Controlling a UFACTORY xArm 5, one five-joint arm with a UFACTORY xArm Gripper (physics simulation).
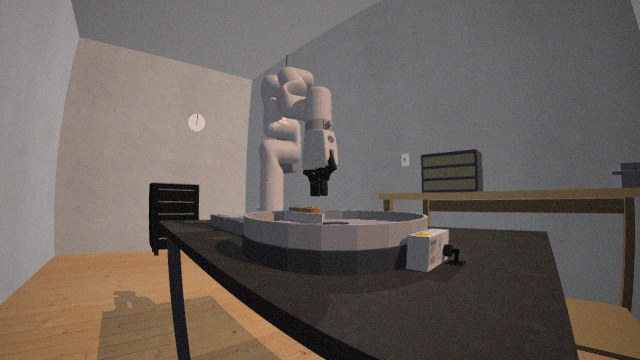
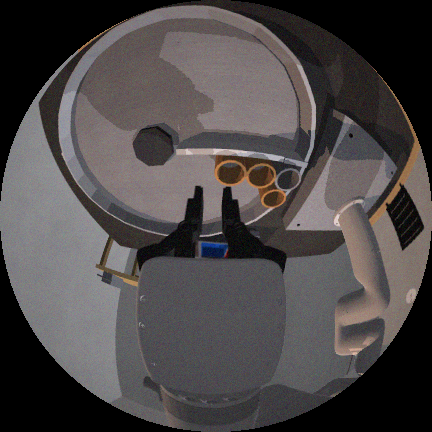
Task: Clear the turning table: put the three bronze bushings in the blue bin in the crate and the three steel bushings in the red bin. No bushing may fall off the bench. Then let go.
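Places are measured from the arm's base along level axes (x ahead, y left, z up), in centimetres.
Where they show: gripper, fingertip midpoint: [image 1: 319, 196] [image 2: 212, 195]; arm's base, link origin: [image 2: 348, 210].
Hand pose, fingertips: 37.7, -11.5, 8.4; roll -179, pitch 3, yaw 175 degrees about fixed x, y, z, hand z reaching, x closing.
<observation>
Things, the pixels of their top centre, and the offset from my fingertips, as dx, dy, dz. "spot": a spot on its surface instead. Level surfaces: height alone.
- pale bar, surface spot: [image 2: 200, 151] [image 1: 315, 213] spot: +1.5, -2.9, -4.4
- second bronze bushing, top centre: [image 2: 260, 176] -5.7, -0.2, -3.3
- third bronze bushing, top centre: [image 2: 273, 198] -8.3, +3.7, -3.3
- steel bushing, top centre: [image 2: 288, 179] -9.5, +0.0, -3.3
- red bin, surface spot: [image 2: 227, 254] spot: -2.6, +40.0, -9.3
- dark hub, top centre: [image 2: 150, 147] +8.7, -3.4, -6.3
- white box, top centre: [image 1: 429, 232] +32.0, -4.9, -6.6
- bench, surface height: dz -12.4
On the turning table [image 1: 360, 236] [image 2: 67, 125], three bronze bushings stand close together beside the pale bar [image 1: 310, 217] [image 2: 200, 151]: one bronze bushing [image 2: 230, 184] nearest the hub, a second bronze bushing [image 2: 261, 187] next to it, and a third bronze bushing [image 2: 273, 206] nearer the rim. A steel bushing [image 2: 288, 189] stands beside them at the bar's outer end. My gripper [image 1: 318, 194] [image 2: 212, 195] hangs above the table, partly open and empty. Between the finger linkages, part of the blue bin [image 2: 213, 249] shows, with a sliver of the red bin [image 2: 227, 254]; their contents are mostly hidden.
The dark hub [image 2: 153, 146] stands up at the table's centre. A white box [image 1: 425, 252] with a black handle stands on the bench [image 1: 450, 310] against the turning table. The arm's grey base plate [image 2: 312, 212] lies beside the rim. A wooden table [image 1: 500, 194] stands behind.
</observation>
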